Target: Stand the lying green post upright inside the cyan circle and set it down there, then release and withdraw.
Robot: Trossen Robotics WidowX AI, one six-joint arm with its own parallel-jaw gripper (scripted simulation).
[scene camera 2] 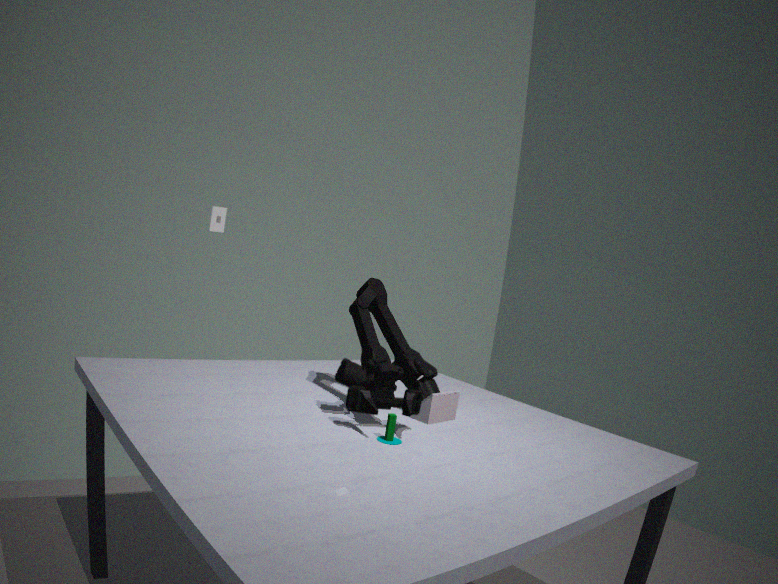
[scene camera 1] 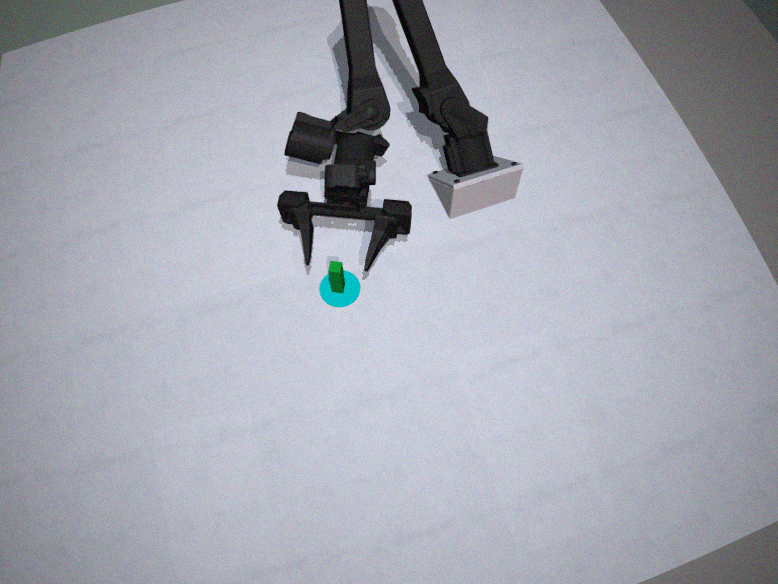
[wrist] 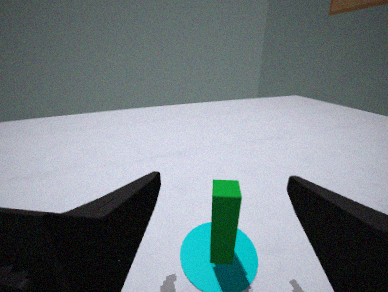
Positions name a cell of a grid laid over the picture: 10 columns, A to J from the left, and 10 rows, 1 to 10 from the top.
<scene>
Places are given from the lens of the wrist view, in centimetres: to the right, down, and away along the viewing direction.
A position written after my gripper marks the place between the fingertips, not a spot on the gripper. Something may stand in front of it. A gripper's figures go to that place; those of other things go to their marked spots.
my gripper (wrist: F7): 2, 2, 11
green post (wrist: F7): 2, 3, 10
</scene>
